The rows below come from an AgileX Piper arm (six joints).
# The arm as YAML. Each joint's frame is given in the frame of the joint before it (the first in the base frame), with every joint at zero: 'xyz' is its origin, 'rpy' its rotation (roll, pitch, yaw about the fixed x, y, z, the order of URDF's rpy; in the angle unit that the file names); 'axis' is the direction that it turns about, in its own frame. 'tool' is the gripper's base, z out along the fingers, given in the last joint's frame.
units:
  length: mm
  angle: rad
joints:
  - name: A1
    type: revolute
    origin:
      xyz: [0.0, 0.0, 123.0]
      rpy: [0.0, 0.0, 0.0]
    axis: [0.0, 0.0, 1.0]
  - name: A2
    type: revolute
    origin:
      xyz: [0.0, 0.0, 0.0]
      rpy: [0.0, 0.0, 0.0]
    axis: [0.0, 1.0, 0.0]
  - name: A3
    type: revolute
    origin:
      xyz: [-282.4, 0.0, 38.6]
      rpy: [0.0, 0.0, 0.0]
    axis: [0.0, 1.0, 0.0]
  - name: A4
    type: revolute
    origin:
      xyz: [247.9, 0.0, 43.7]
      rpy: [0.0, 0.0, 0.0]
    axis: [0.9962, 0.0, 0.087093]
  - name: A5
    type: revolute
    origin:
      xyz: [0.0, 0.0, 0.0]
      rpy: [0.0, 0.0, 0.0]
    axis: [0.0, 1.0, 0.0]
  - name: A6
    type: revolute
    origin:
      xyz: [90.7, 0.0, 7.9]
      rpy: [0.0, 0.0, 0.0]
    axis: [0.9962, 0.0, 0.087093]
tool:
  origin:
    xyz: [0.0, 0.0, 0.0]
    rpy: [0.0, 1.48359, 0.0]
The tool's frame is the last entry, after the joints.
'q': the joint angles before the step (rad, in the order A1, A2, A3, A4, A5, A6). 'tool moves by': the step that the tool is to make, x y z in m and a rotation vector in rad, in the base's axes. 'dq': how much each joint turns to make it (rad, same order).
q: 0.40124, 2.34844, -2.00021, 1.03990, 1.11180, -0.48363
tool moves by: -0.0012, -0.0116, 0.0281, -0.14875, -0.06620, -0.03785
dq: -0.00002, -0.06277, -0.03681, -0.21074, 0.00011, 0.13362
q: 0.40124, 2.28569, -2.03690, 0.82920, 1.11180, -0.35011
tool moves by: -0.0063, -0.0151, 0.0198, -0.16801, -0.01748, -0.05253
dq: 0.00192, -0.06148, -0.00718, -0.21656, 0.03962, 0.14792
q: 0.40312, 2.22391, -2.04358, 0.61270, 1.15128, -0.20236
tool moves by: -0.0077, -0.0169, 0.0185, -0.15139, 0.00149, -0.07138
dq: 0.00007, -0.05698, -0.00223, -0.18685, 0.06435, 0.13927
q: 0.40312, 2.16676, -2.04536, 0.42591, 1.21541, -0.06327
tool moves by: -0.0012, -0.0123, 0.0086, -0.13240, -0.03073, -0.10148
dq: 0.00696, -0.02961, -0.00047, -0.17640, 0.01433, 0.13040
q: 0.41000, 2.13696, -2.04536, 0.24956, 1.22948, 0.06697
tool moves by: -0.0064, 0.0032, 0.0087, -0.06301, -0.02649, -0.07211
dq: 0.03131, -0.02281, -0.00018, -0.10649, 0.00431, 0.11217
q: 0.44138, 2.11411, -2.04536, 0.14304, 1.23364, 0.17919
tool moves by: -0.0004, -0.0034, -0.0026, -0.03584, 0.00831, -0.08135
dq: 0.00486, -0.00405, 0.01335, -0.06026, 0.00384, 0.09190
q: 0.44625, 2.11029, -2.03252, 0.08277, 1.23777, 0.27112
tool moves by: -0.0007, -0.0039, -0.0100, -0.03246, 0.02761, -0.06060
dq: 0.00010, 0.00004, 0.03491, -0.03797, 0.00010, 0.06450
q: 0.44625, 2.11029, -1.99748, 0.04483, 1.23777, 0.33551
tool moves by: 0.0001, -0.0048, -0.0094, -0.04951, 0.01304, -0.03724
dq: 0.00001, 0.00214, 0.03002, -0.05089, 0.00022, 0.04111
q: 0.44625, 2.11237, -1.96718, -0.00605, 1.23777, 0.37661
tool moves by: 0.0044, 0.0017, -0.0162, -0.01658, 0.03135, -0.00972
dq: -0.00003, 0.03530, 0.00021, -0.00407, 0.00000, 0.01033
